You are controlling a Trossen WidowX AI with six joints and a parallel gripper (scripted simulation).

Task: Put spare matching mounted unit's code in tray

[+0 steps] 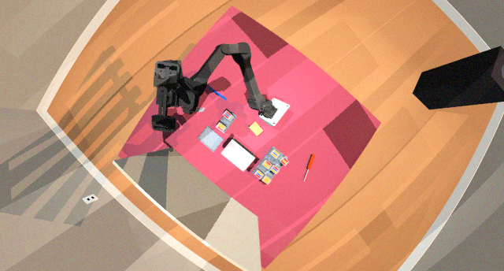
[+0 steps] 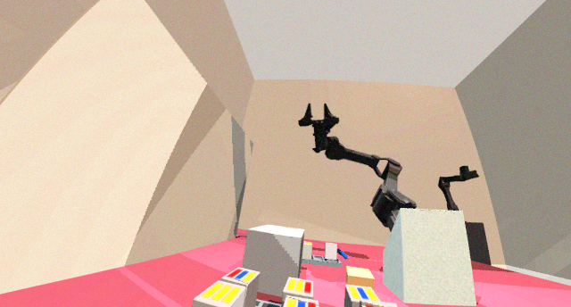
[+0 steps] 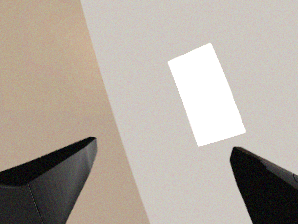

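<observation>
Now: the grey spare block 580 mm below my gripper tip, 440 mm to the left of it and 120 mm ahead of it. From my gripper tip the other things lie so: blue pen: 610 mm below, 140 mm behind, 90 mm to the right; then flat grey tray: 610 mm below, 110 mm ahead, 30 mm to the left; then white mounted unit: 570 mm below, 230 mm to the left, 80 mm ahead.
</observation>
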